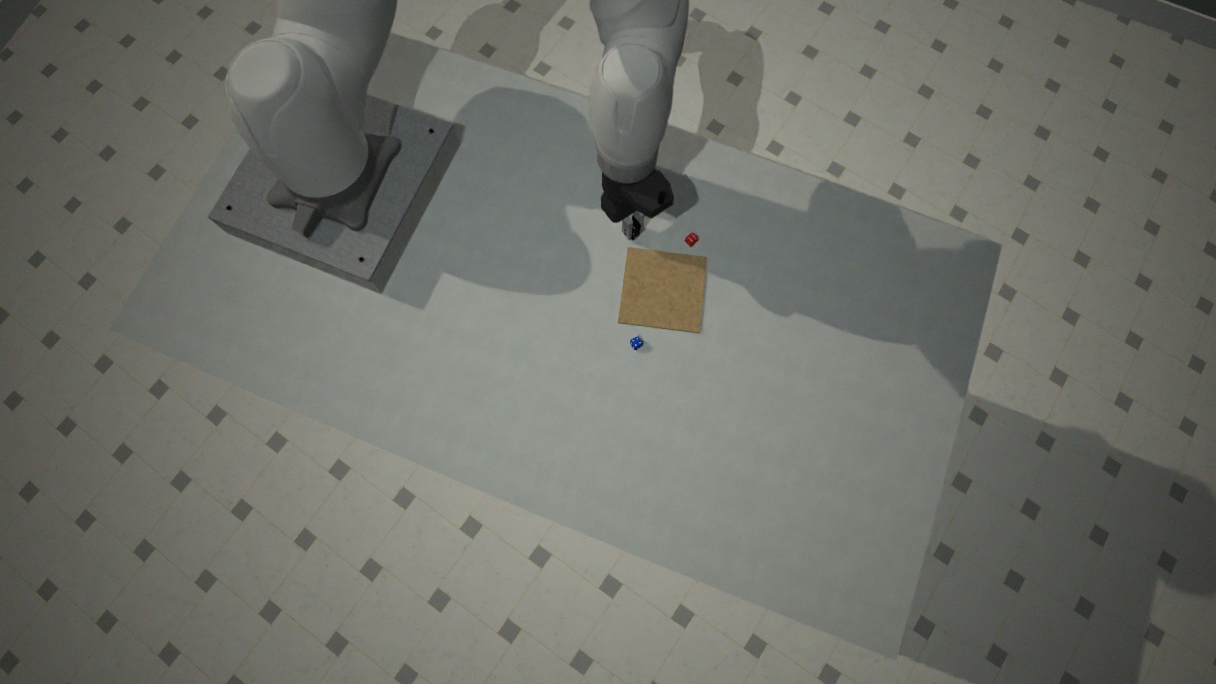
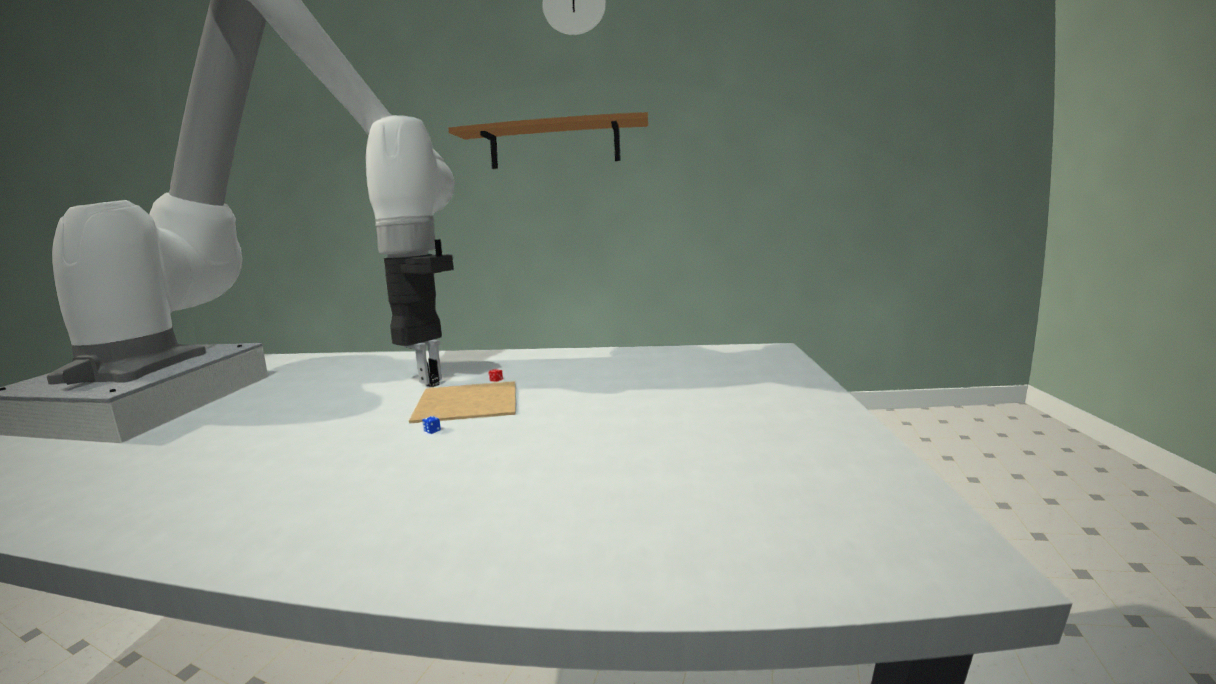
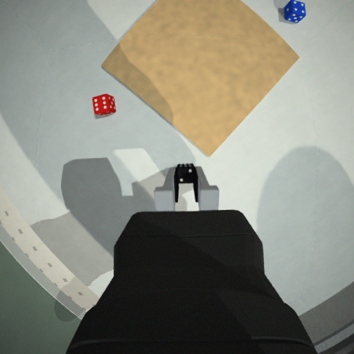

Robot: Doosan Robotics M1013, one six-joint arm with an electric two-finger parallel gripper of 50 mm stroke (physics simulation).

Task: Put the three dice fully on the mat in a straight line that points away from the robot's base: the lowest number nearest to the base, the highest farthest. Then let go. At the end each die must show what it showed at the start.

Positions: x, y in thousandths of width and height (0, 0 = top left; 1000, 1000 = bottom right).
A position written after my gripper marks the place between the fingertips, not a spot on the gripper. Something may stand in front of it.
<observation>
In view: my gripper (image 2: 354, 558) and a tan mat (image 1: 547, 425).
The tan mat also shows in image 2 (image 2: 404, 584) and in image 3 (image 3: 578, 208). My gripper shows as well in image 1 (image 1: 520, 338) and in image 3 (image 3: 524, 501).
</observation>
